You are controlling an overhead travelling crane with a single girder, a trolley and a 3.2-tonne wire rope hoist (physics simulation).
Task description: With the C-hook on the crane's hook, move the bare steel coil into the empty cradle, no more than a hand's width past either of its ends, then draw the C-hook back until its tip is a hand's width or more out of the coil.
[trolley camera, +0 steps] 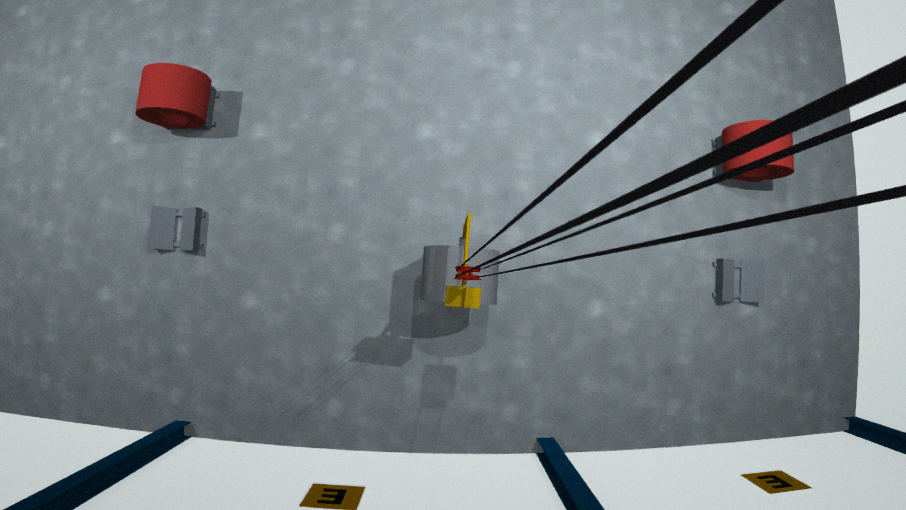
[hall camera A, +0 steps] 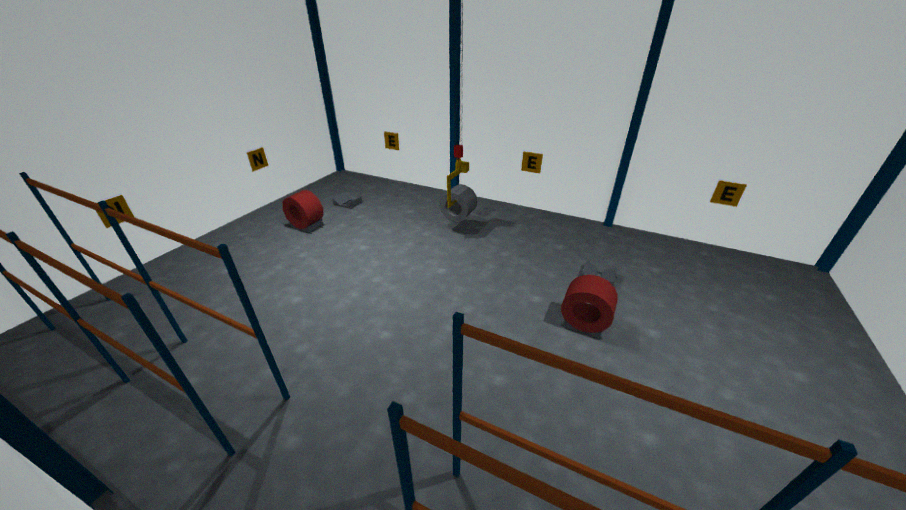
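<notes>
The bare steel coil (hall camera A: 467, 201) (trolley camera: 435, 272) hangs on the C-hook (hall camera A: 450, 188) (trolley camera: 467, 235), off the floor, its shadow on the floor apart from it. The C-hook's lower arm is in the coil's bore, mostly hidden by the coil. Two grey cradles stand without a coil. One cradle (hall camera A: 601, 272) (trolley camera: 162, 228) is at the left of the trolley view, partly hidden behind a red coil in the hall view. The other cradle (hall camera A: 346, 201) (trolley camera: 752, 280) is at the right of the trolley view. The hanging coil is between them, away from both.
A red coil (hall camera A: 588, 292) (trolley camera: 174, 91) stands near the left cradle. Another red coil (hall camera A: 304, 207) (trolley camera: 740, 129) stands near the right cradle. Blue wall columns (hall camera A: 639, 114) (trolley camera: 561, 465) line the wall past the coil. Blue-posted barriers with orange rails (hall camera A: 239, 285) (hall camera A: 608, 378) stand in the hall view's foreground.
</notes>
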